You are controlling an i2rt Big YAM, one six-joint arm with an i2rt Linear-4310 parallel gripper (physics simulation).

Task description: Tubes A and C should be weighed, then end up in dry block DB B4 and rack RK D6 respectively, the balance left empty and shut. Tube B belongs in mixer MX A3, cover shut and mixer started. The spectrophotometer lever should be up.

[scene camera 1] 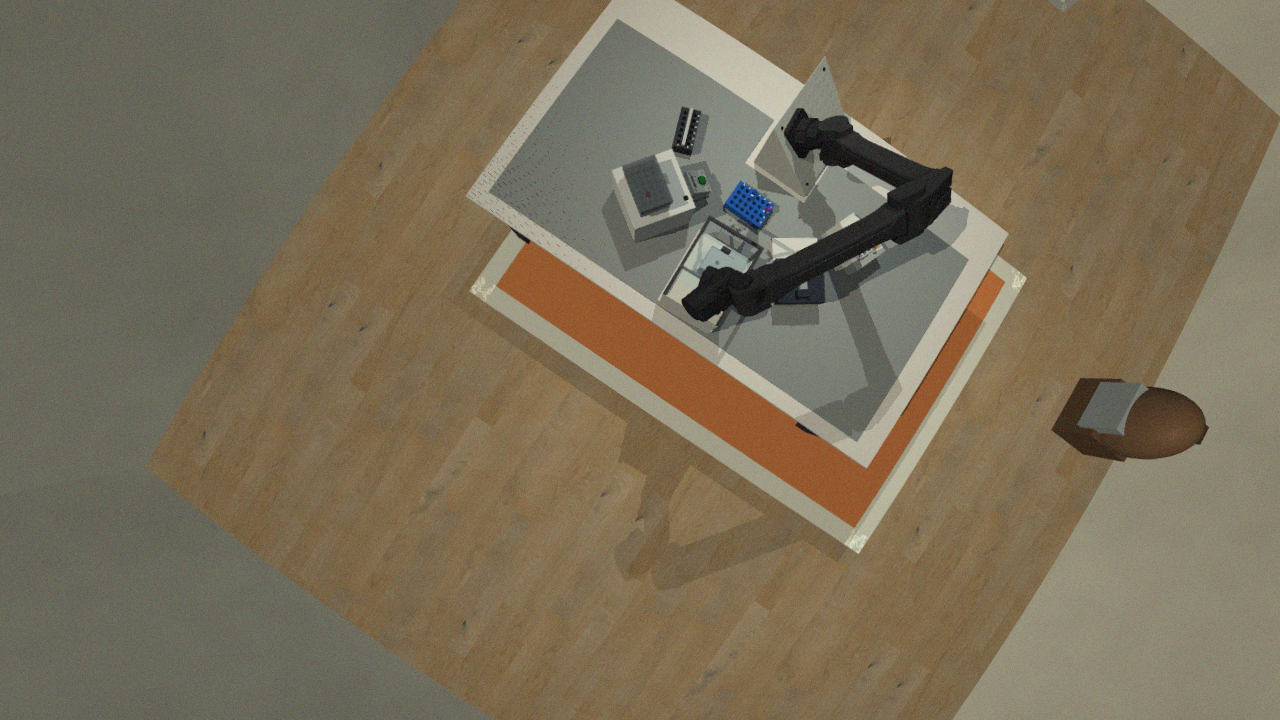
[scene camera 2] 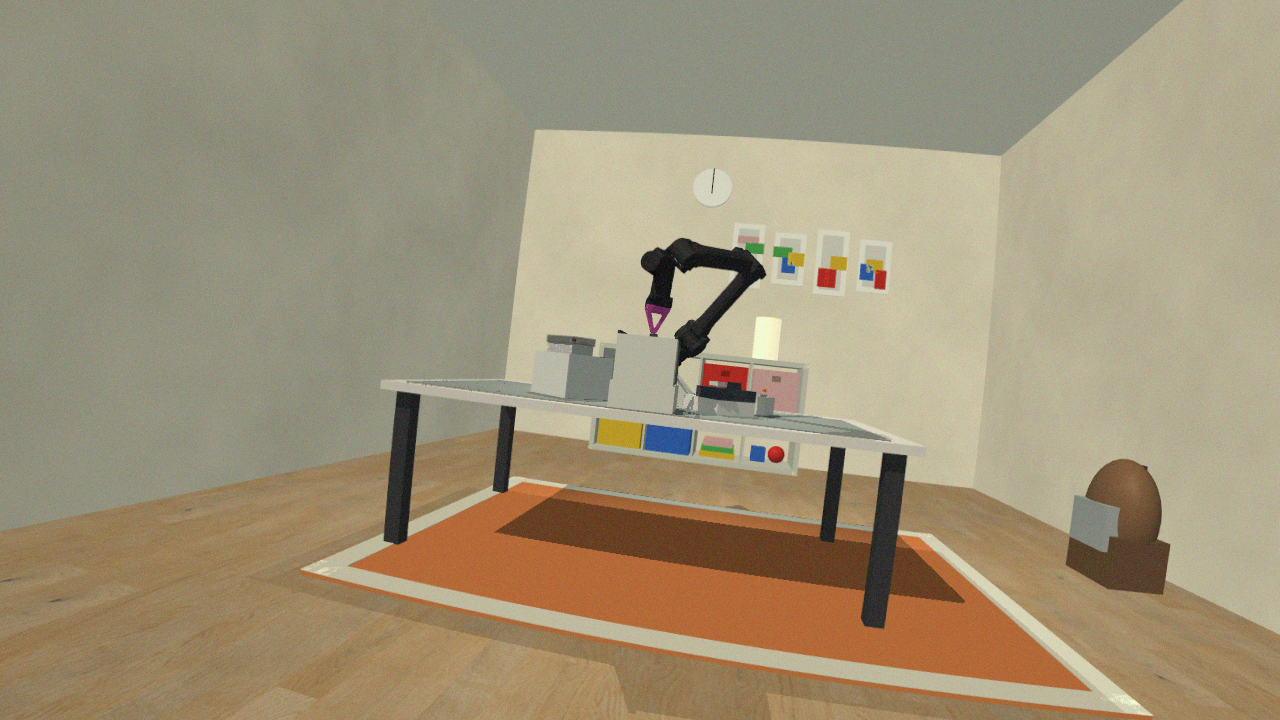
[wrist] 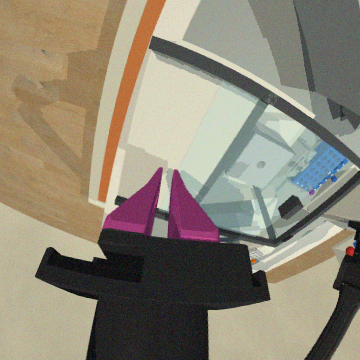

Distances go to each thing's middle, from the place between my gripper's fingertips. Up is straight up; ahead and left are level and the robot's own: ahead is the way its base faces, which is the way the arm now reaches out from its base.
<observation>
Right now my hand is 100 mm above the balance (scene camera 2: pixel 645 372), 80 mm past it and 10 mm to the left of it. Round my hand: dark spectrophotometer (scene camera 2: pixel 732 401) 250 mm behind, 220 mm to the left, 160 mm below; then grey mixer (scene camera 1: pixel 652 193) 260 mm to the right, 220 mm behind, 120 mm below.
</observation>
